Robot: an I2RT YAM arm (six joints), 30 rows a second.
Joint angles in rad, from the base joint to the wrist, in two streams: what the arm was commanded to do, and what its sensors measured. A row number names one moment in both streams.
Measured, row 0:
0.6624, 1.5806, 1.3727, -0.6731, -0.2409, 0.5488
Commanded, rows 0 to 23:
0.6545, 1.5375, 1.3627, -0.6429, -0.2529, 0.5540
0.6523, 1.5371, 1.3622, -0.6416, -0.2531, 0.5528
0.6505, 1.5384, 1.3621, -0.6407, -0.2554, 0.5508
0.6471, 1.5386, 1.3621, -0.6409, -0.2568, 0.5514
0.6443, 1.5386, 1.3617, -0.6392, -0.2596, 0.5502
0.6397, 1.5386, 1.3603, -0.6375, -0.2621, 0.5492
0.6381, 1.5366, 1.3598, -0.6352, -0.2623, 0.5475
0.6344, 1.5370, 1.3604, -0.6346, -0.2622, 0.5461
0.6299, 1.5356, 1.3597, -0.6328, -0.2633, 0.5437
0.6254, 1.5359, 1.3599, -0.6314, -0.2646, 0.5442
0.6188, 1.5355, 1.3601, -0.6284, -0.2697, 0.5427
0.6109, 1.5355, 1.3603, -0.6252, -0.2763, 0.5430
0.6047, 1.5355, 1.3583, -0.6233, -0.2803, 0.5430
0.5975, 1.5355, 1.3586, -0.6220, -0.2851, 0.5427
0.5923, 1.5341, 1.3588, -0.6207, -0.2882, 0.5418
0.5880, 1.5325, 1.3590, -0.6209, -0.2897, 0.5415
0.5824, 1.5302, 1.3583, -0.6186, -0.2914, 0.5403
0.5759, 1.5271, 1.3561, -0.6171, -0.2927, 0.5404
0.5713, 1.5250, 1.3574, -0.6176, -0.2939, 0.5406
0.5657, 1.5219, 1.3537, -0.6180, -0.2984, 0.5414
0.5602, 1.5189, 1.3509, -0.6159, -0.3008, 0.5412
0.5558, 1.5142, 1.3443, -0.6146, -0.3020, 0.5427
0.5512, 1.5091, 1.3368, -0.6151, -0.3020, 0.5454
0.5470, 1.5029, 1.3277, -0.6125, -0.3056, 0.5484
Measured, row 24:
0.5571, 1.5436, 1.3521, -0.6220, -0.2871, 0.5480
